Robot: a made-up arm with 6 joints.
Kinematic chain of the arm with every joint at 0, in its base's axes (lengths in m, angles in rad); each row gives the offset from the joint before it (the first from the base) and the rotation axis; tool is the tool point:
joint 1: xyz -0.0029 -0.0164 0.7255 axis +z
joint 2: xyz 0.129 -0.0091 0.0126 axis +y
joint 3: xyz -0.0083 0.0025 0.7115 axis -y
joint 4: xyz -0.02 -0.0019 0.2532 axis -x
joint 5: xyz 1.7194 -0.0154 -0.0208 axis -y
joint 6: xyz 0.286 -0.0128 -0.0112 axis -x
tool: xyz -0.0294 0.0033 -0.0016
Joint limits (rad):
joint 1: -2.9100..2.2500
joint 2: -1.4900..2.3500
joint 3: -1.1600..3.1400
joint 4: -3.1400..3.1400
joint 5: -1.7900..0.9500
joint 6: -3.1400..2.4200
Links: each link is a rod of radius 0.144 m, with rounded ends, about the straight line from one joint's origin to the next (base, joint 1, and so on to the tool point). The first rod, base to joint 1, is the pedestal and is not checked.
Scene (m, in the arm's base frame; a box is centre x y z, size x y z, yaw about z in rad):
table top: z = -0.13
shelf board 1: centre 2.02 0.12 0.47 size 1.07 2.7 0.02 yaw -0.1
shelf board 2: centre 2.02 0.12 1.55 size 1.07 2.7 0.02 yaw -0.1
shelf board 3: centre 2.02 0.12 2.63 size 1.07 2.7 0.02 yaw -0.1
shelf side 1: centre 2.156 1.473 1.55 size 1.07 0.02 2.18 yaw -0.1
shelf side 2: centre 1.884 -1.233 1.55 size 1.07 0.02 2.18 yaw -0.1
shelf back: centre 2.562 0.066 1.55 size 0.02 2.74 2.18 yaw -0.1
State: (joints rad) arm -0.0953 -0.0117 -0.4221 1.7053 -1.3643 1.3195
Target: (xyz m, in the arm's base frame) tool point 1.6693 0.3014 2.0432
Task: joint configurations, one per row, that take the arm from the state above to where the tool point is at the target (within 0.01 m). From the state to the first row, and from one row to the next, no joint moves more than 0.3 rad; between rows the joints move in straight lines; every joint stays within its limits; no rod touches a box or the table.
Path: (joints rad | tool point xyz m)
1: -0.1091 -0.2878 -0.6066 1.4666 -1.4707 1.3146 | 1.5787 -0.4790 1.1223
2: -0.1229 -0.5639 -0.7910 1.2280 -1.5772 1.3097 | 1.3757 -0.4682 1.1385
3: -0.1366 -0.8400 -0.9755 0.9893 -1.6836 1.3048 | 1.2023 -0.4379 1.1088
4: -0.1504 -1.1162 -1.1600 0.7506 -1.7900 1.2999 | 1.0697 -0.3938 1.0485
5: 0.0423 -1.0486 -0.9973 0.9821 -1.7662 1.3044 | 1.1412 -0.2170 1.2970
6: 0.2350 -0.9810 -0.8346 1.2136 -1.7424 1.3089 | 1.1590 -0.0185 1.5498
7: 0.4278 -0.9134 -0.6719 1.4451 -1.7186 1.3134 | 1.1157 0.1833 1.8007
8: 0.6205 -0.8458 -0.5091 1.6767 -1.6948 1.3179 | 1.0114 0.3674 2.0432
9: 0.5285 -0.6234 -0.3480 1.7173 -1.5556 1.3189 | 1.2121 0.3701 2.0803
10: 0.4365 -0.4010 -0.1869 1.7579 -1.4165 1.3199 | 1.4344 0.3507 2.0817
11: 0.3445 -0.1786 -0.0257 1.7985 -1.2773 1.3209 | 1.6693 0.3013 2.0433

